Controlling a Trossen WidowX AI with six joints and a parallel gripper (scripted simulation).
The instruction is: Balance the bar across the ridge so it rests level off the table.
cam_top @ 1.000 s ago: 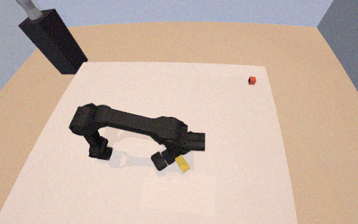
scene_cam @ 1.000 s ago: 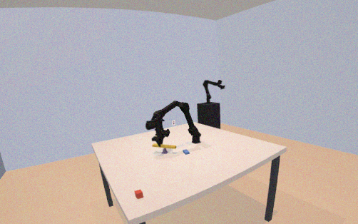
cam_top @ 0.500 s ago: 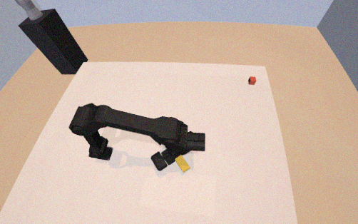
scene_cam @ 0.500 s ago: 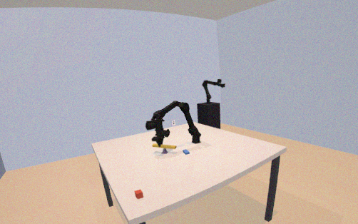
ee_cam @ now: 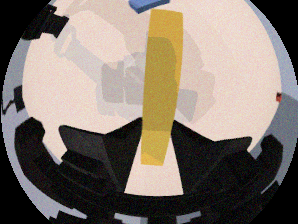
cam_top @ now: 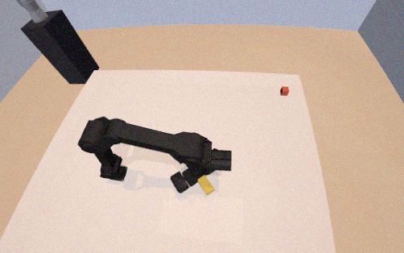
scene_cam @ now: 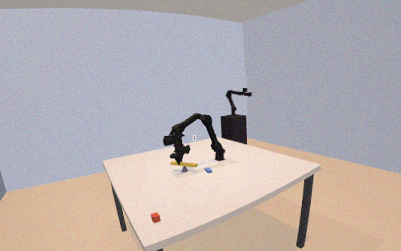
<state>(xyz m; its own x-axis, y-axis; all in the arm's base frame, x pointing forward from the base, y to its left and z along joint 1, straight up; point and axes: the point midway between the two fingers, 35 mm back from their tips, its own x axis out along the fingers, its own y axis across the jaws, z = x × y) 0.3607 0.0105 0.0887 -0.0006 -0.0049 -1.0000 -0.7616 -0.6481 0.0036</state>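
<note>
My gripper tip is 20 mm past the yellow bar and 20 mm to the right of it. From my gripper tip the other things lie so: blue block 150 mm behind, 140 mm to the left, 50 mm below; then red cube 380 mm ahead, 490 mm to the left, 40 mm below.
</note>
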